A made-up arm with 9 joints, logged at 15 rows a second.
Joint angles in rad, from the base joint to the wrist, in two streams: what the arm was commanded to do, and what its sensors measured. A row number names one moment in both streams.
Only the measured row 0 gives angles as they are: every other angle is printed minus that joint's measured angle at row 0.
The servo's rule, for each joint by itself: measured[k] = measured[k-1] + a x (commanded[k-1-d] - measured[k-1]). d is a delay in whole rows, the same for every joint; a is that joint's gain. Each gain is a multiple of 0.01, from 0.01 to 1. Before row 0 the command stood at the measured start. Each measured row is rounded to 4 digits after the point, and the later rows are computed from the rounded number. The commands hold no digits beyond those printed.
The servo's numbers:
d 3
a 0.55 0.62 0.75 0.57 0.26 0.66 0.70 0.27 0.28
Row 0, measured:
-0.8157, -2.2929, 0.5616, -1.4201, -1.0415, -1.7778, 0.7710, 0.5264, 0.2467
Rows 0 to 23, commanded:
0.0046, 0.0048, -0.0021, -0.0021, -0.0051, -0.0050, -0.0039, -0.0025, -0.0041
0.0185, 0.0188, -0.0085, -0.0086, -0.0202, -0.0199, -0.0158, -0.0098, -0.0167
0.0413, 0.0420, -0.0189, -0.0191, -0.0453, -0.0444, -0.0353, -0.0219, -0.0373
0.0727, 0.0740, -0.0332, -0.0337, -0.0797, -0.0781, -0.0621, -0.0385, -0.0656
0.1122, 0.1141, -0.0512, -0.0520, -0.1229, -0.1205, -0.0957, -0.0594, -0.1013
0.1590, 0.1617, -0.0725, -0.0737, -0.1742, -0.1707, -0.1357, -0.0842, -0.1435
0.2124, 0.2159, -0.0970, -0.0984, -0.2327, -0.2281, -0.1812, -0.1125, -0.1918
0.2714, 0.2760, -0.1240, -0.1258, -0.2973, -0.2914, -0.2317, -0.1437, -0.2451
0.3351, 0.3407, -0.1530, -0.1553, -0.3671, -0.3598, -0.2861, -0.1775, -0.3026
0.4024, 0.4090, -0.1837, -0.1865, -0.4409, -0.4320, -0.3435, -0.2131, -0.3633
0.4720, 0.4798, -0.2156, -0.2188, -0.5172, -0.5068, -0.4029, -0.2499, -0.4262
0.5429, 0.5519, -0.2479, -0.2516, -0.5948, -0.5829, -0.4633, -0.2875, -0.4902
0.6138, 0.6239, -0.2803, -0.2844, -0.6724, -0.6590, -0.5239, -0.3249, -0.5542
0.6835, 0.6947, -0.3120, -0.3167, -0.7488, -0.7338, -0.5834, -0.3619, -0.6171
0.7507, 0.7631, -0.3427, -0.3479, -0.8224, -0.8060, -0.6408, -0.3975, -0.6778
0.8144, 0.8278, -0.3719, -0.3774, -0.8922, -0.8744, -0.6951, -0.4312, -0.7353
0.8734, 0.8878, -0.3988, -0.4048, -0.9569, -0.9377, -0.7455, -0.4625, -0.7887
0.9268, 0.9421, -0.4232, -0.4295, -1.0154, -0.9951, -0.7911, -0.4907, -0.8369
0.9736, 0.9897, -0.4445, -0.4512, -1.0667, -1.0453, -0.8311, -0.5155, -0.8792
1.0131, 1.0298, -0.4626, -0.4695, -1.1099, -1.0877, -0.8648, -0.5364, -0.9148
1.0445, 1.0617, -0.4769, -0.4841, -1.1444, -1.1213, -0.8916, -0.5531, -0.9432
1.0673, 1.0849, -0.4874, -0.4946, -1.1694, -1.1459, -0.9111, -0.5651, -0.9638
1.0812, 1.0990, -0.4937, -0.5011, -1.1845, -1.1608, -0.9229, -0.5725, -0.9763
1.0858, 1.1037, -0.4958, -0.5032, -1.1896, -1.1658, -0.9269, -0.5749, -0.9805
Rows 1 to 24, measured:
0.0000, 0.0000, 0.0000, 0.0000, 0.0000, 0.0000, 0.0000, 0.0000, 0.0000
0.0000, 0.0000, 0.0000, 0.0000, 0.0000, 0.0000, 0.0000, 0.0000, 0.0000
0.0000, 0.0000, 0.0000, 0.0000, 0.0000, 0.0000, 0.0000, 0.0000, 0.0000
0.0025, 0.0030, -0.0016, -0.0012, -0.0013, -0.0033, -0.0027, -0.0007, -0.0011
0.0113, 0.0128, -0.0068, -0.0054, -0.0062, -0.0143, -0.0119, -0.0032, -0.0055
0.0278, 0.0309, -0.0159, -0.0132, -0.0164, -0.0342, -0.0283, -0.0082, -0.0144
0.0525, 0.0576, -0.0289, -0.0249, -0.0329, -0.0632, -0.0520, -0.0164, -0.0287
0.0853, 0.0926, -0.0456, -0.0403, -0.0563, -0.1010, -0.0826, -0.0280, -0.0490
0.1258, 0.1354, -0.0658, -0.0593, -0.0870, -0.1470, -0.1198, -0.0432, -0.0755
0.1734, 0.1853, -0.0892, -0.0816, -0.1249, -0.2005, -0.1628, -0.0619, -0.1081
0.2273, 0.2415, -0.1153, -0.1068, -0.1697, -0.2605, -0.2110, -0.0840, -0.1465
0.2866, 0.3030, -0.1436, -0.1344, -0.2210, -0.3260, -0.2636, -0.1092, -0.1902
0.3503, 0.3687, -0.1737, -0.1641, -0.2782, -0.3960, -0.3195, -0.1373, -0.2387
0.4172, 0.4376, -0.2051, -0.1953, -0.3403, -0.4691, -0.3779, -0.1677, -0.2912
0.4863, 0.5085, -0.2372, -0.2274, -0.4065, -0.5442, -0.4377, -0.2000, -0.3469
0.5564, 0.5800, -0.2695, -0.2599, -0.4756, -0.6200, -0.4980, -0.2337, -0.4049
0.6263, 0.6511, -0.3014, -0.2923, -0.5466, -0.6951, -0.5578, -0.2683, -0.4643
0.6947, 0.7205, -0.3324, -0.3240, -0.6183, -0.7683, -0.6159, -0.3032, -0.5241
0.7605, 0.7870, -0.3620, -0.3544, -0.6895, -0.8383, -0.6713, -0.3378, -0.5832
0.8226, 0.8495, -0.3896, -0.3831, -0.7590, -0.9039, -0.7232, -0.3715, -0.6407
0.8799, 0.9069, -0.4148, -0.4095, -0.8257, -0.9641, -0.7707, -0.4037, -0.6956
0.9314, 0.9582, -0.4371, -0.4333, -0.8884, -1.0177, -0.8130, -0.4339, -0.7470
0.9763, 1.0026, -0.4562, -0.4539, -0.9460, -1.0639, -0.8493, -0.4616, -0.7940
1.0138, 1.0392, -0.4717, -0.4711, -0.9976, -1.1018, -0.8789, -0.4863, -0.8358

